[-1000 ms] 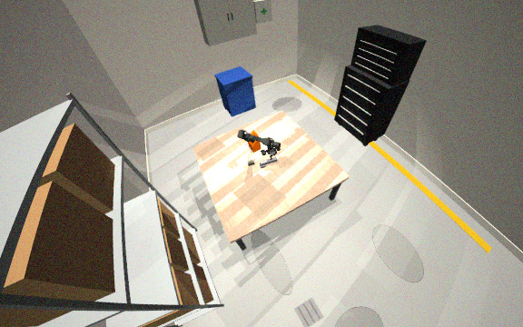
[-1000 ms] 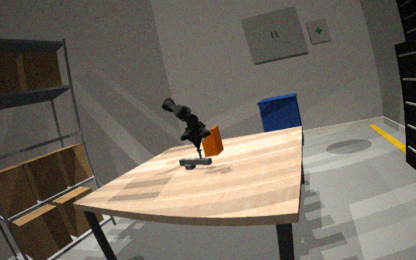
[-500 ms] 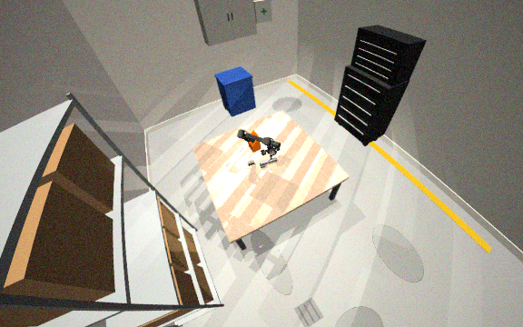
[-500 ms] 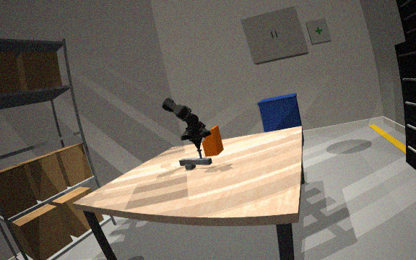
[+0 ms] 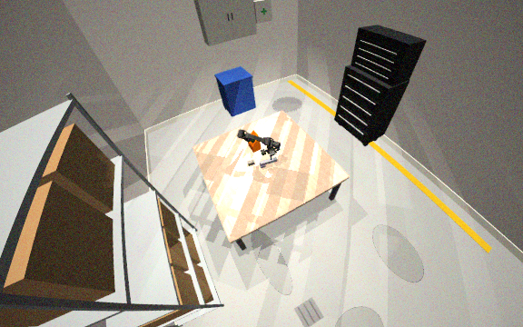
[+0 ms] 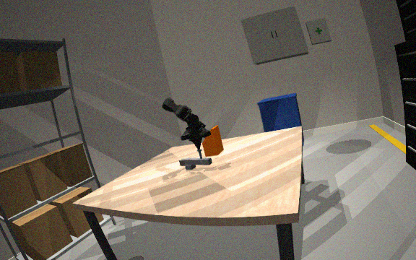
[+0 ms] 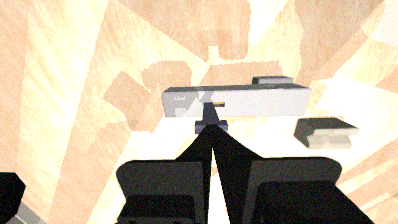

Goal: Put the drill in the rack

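Now: the dark key 3 cm below my gripper tip. The rest, counted from my gripper tip: grey grooved block: 13 cm behind, 17 cm to the right, 10 cm below; grey sleeve: 1 cm behind, 4 cm to the right, 8 cm below; drill: 1 cm behind, 6 cm to the right, 7 cm below.
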